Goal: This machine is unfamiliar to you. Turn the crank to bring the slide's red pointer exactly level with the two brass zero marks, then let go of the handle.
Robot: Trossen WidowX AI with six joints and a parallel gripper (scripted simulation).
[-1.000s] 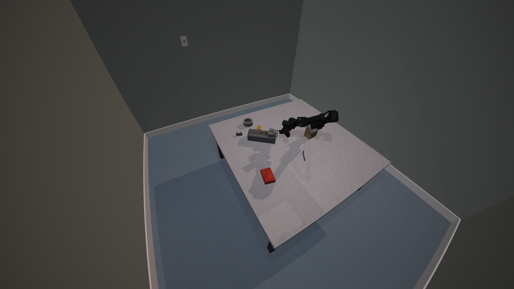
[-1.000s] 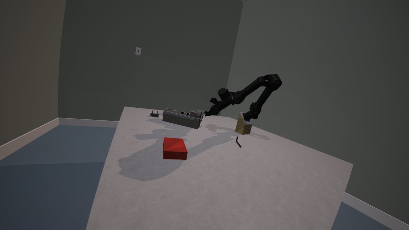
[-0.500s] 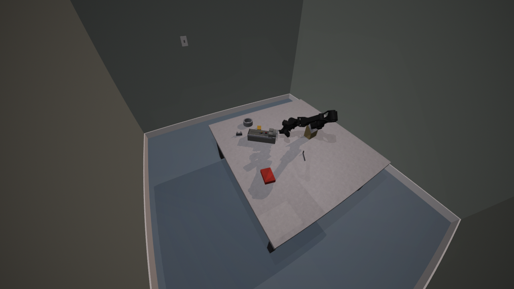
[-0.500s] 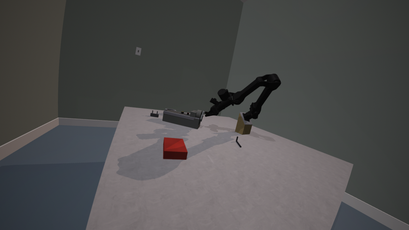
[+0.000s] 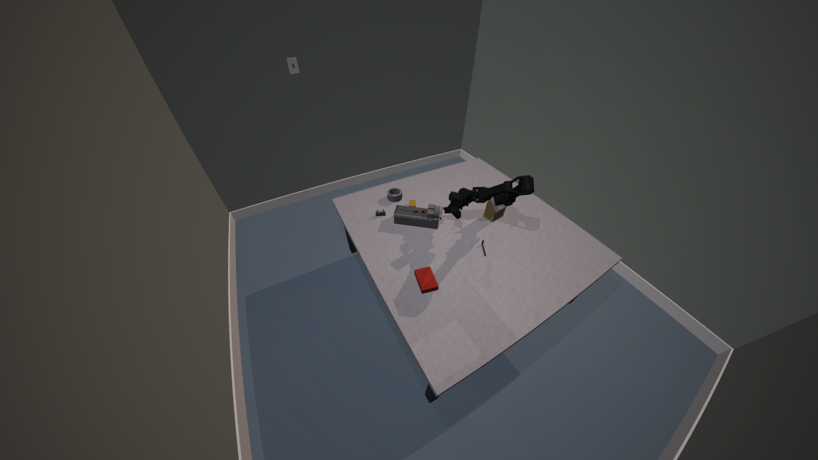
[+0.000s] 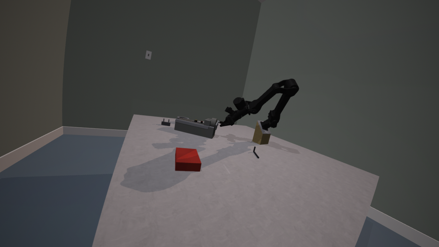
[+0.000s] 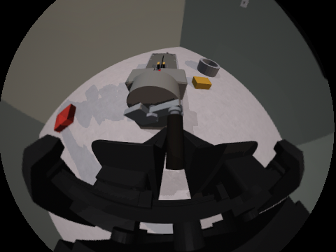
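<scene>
Right now my gripper tip is 110 mm short of the red pointer and 50 mm to the left of it. The rest, counted from my gripper tip: black crank handle: 20 mm above, 10 mm to the left, 10 mm behind; yellow block: 220 mm to the right, 100 mm ahead, 70 mm below; black bent key: 270 mm to the left, 90 mm behind, 70 mm below.
</scene>
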